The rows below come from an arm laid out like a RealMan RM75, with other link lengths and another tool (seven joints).
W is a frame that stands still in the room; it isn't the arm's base.
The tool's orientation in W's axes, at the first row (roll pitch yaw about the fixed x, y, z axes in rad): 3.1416 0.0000 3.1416
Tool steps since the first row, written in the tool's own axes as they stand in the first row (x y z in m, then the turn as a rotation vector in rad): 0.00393 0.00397 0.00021 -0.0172 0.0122 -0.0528; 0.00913 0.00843 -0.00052 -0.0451 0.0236 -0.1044; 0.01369 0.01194 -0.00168 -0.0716 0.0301 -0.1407; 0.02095 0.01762 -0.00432 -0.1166 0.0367 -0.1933; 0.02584 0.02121 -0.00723 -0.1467 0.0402 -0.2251; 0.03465 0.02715 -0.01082 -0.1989 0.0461 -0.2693; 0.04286 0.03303 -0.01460 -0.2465 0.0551 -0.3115; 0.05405 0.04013 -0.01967 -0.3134 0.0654 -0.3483; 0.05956 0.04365 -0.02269 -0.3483 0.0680 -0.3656
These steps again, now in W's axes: -0.00393 0.00397 -0.00021 0.0172 0.0122 0.0528; -0.00913 0.00843 0.00052 0.0451 0.0236 0.1044; -0.01369 0.01194 0.00168 0.0716 0.0301 0.1407; -0.02095 0.01762 0.00432 0.1166 0.0367 0.1933; -0.02584 0.02121 0.00723 0.1467 0.0402 0.2251; -0.03465 0.02715 0.01082 0.1989 0.0461 0.2693; -0.04286 0.03303 0.01460 0.2465 0.0551 0.3115; -0.05405 0.04013 0.01967 0.3134 0.0654 0.3483; -0.05956 0.04365 0.02269 0.3483 0.0680 0.3656
